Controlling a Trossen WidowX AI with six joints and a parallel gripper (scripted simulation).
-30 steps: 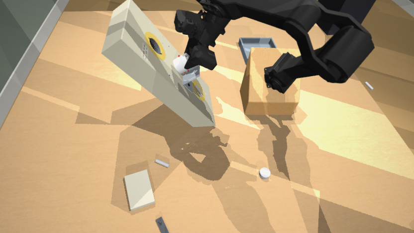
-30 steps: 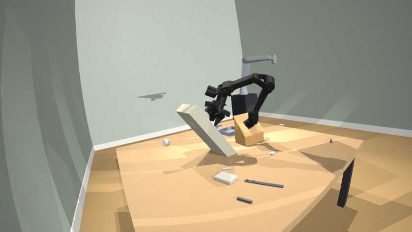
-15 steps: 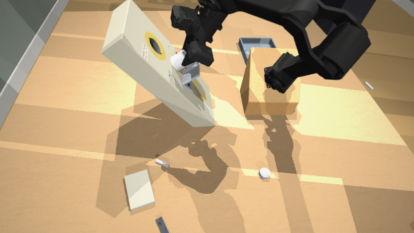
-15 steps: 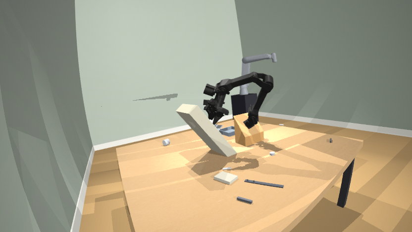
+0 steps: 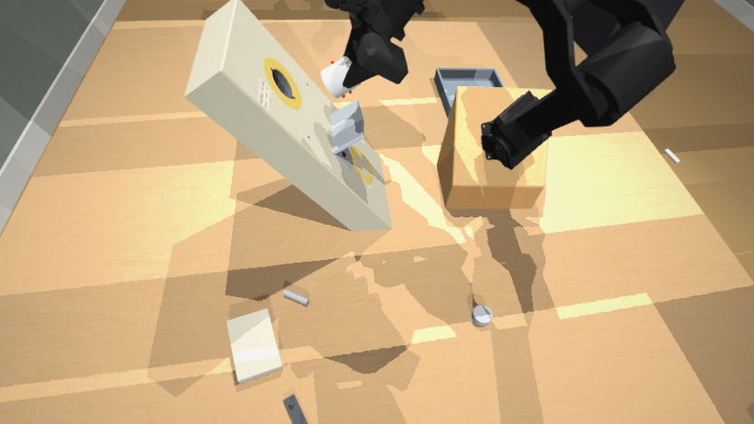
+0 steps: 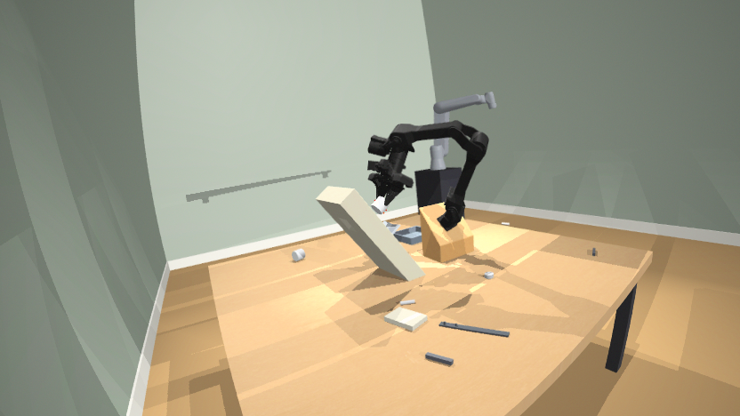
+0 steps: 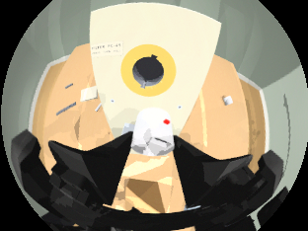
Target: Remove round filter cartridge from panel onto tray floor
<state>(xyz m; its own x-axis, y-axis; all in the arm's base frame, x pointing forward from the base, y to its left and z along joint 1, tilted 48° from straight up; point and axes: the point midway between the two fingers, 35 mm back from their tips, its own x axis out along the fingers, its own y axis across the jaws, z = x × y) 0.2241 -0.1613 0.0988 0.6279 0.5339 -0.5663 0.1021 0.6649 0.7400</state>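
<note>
Right now my gripper tip is 35 cm past the blue-grey tray, 24 cm to the left of it and 23 cm above it. From my gripper tip the other things lie so: grey bracket: 10 cm below, 1 cm to the left; then cream service panel: 8 cm below, 6 cm ahead, 1 cm to the left; then round grey filter cartridge: right at my gripper tip.
</note>
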